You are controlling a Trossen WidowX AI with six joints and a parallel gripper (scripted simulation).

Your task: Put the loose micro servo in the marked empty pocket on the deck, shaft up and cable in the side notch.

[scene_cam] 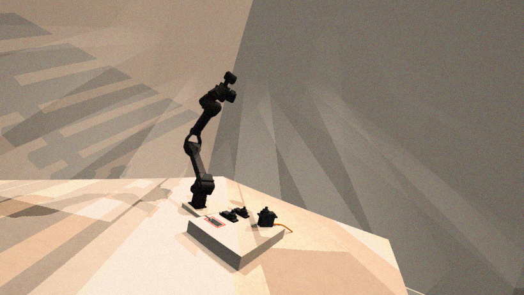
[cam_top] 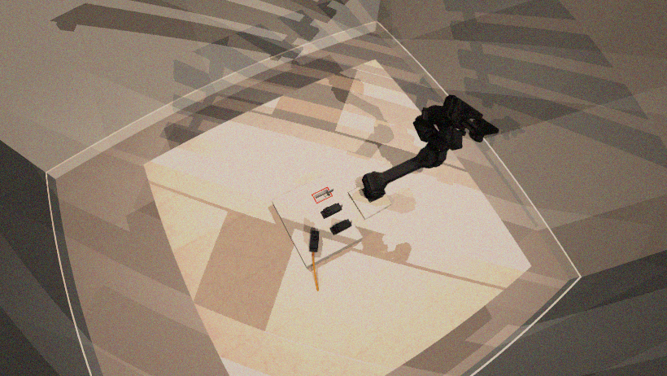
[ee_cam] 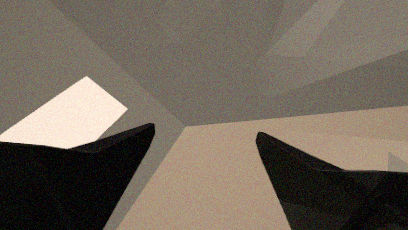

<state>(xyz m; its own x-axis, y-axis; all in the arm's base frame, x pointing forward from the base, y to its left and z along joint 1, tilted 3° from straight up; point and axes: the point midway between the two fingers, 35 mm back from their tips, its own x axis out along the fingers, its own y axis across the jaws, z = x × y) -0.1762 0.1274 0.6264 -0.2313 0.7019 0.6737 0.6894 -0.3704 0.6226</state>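
Right now the deck is 46 cm ahead of my gripper tip, 16 cm to the right of it and 65 cm below it.
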